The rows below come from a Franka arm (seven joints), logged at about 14 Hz.
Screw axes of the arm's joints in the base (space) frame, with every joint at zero. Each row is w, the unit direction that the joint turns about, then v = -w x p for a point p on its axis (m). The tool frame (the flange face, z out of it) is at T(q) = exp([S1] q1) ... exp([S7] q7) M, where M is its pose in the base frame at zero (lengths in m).
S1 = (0, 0, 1, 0, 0, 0)
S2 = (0, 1, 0, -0.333, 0, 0)
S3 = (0, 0, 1, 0, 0, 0)
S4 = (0, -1, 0, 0.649, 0, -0.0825)
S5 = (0, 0, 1, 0, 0, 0)
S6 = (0, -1, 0, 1.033, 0, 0)
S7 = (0, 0, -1, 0, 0.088, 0)
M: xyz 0.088 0 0.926 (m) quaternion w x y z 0 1 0 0
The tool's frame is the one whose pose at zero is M.
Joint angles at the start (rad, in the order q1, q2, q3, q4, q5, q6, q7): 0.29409, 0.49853, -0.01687, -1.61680, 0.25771, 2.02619, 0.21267
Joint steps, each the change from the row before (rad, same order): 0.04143, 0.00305, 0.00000, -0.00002, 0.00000, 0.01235, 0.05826; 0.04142, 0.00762, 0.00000, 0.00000, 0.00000, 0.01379, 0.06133; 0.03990, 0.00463, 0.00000, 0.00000, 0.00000, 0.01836, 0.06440; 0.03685, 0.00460, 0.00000, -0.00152, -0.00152, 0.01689, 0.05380
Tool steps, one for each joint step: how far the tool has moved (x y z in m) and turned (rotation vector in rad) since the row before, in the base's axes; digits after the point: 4 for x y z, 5 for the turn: -0.0074, 0.0266, -0.0011, -0.00661, 0.00208, -0.01785; -0.0084, 0.0263, -0.0041, -0.00795, 0.00532, -0.02119; -0.0085, 0.0251, -0.0017, -0.00573, -0.00143, -0.02671; -0.0091, 0.0227, -0.0025, -0.00577, -0.00119, -0.01836
